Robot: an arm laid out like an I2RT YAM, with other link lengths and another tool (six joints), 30 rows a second.
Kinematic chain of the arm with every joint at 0, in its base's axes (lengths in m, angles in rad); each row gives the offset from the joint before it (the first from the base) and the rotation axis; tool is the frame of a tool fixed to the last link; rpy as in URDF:
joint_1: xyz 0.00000 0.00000 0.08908 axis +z
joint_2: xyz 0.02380 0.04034 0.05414 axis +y
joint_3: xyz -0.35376 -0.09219 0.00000 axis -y
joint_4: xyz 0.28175 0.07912 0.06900 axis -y
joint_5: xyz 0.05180 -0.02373 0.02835 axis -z
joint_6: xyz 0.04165 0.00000 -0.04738 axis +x
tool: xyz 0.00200 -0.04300 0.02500 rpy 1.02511 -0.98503 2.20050
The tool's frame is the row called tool.
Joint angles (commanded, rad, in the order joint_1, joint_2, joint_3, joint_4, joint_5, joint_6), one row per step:
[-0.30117 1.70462 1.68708 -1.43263 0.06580 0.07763]
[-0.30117 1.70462 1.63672 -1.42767 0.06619 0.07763]
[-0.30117 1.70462 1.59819 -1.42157 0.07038 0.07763]
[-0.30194 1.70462 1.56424 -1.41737 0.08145 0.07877]
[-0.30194 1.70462 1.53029 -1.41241 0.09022 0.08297]
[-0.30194 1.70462 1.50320 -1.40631 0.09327 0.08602]
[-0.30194 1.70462 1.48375 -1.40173 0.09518 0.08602]
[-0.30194 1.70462 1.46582 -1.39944 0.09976 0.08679]
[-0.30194 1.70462 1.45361 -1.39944 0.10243 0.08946]
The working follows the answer.
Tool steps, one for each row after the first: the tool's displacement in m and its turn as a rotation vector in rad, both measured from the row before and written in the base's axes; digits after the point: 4 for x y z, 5 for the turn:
[-0.0012 0.0004 -0.0148 0.01310 0.04347 -0.00004]
[-0.0013 0.0002 -0.0111 0.00563 0.03221 -0.00025]
[-0.0018 -0.0002 -0.0094 -0.00173 0.03160 -0.00222]
[-0.0021 0.0002 -0.0094 0.00013 0.02994 -0.00417]
[-0.0016 0.0003 -0.0077 0.00317 0.02070 -0.00296]
[-0.0012 0.0003 -0.0055 0.00260 0.01476 0.00008]
[-0.0014 0.0002 -0.0049 0.00022 0.01623 -0.00049]
[-0.0012 0.0002 -0.0033 0.00082 0.01225 -0.00245]

Tool pose at each row, in the base's axes (x y z in m, rotation vector in rad; rounded; the steps above come from the unrounded poses):
[0.3380 -0.1511 0.4664 2.98373 0.19082 0.63869]
[0.3367 -0.1507 0.4516 3.01200 0.19023 0.57767]
[0.3354 -0.1505 0.4405 3.02820 0.19035 0.53083]
[0.3336 -0.1507 0.4311 3.03622 0.18892 0.48263]
[0.3315 -0.1505 0.4217 3.04475 0.18403 0.43711]
[0.3299 -0.1502 0.4140 3.05326 0.18000 0.40622]
[0.3288 -0.1499 0.4084 3.05955 0.18043 0.38432]
[0.3274 -0.1497 0.4035 3.06367 0.18035 0.35960]
[0.3262 -0.1495 0.4002 3.06725 0.17700 0.34093]

